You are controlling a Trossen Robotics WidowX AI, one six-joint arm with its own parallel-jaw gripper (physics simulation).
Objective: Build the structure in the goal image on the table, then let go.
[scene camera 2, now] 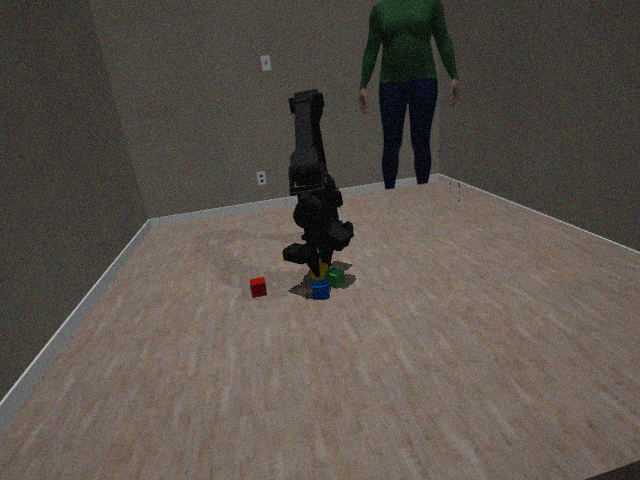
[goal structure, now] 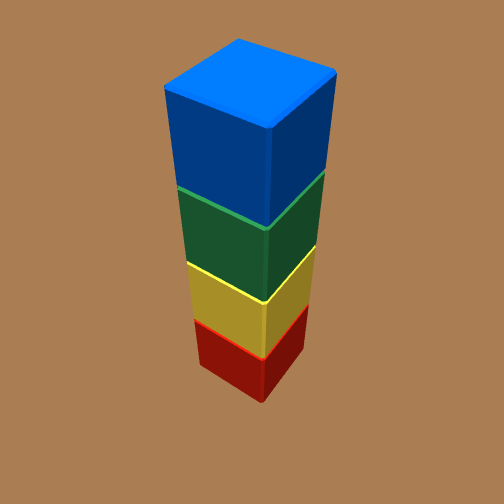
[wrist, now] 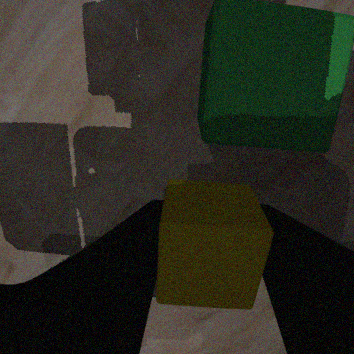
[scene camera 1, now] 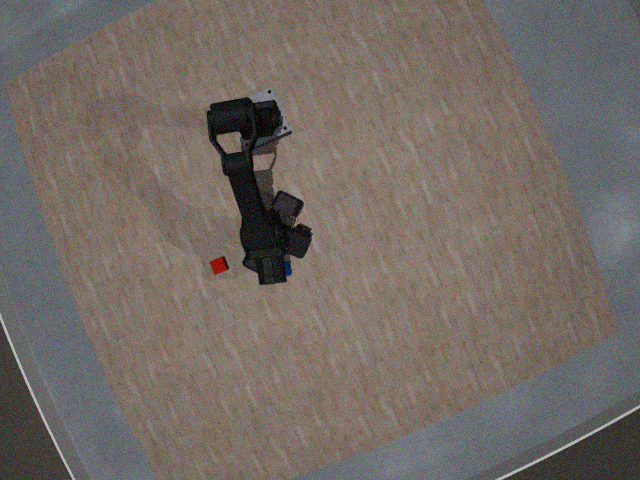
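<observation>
My gripper points down, shut on the yellow cube, with one finger against each side of it. Whether the cube touches the table cannot be told. The green cube stands apart from it, close by, above it in the wrist view. The blue cube is in front of the gripper in scene camera 2 and partly hidden by the arm in scene camera 1. The red cube stands alone to the left. The arm hides the yellow and green cubes in scene camera 1.
The arm's pale base plate is at the upper middle of scene camera 1. A person-like figure in a green top is at the back right, by the walls. Dark arm shadows lie around the cubes.
</observation>
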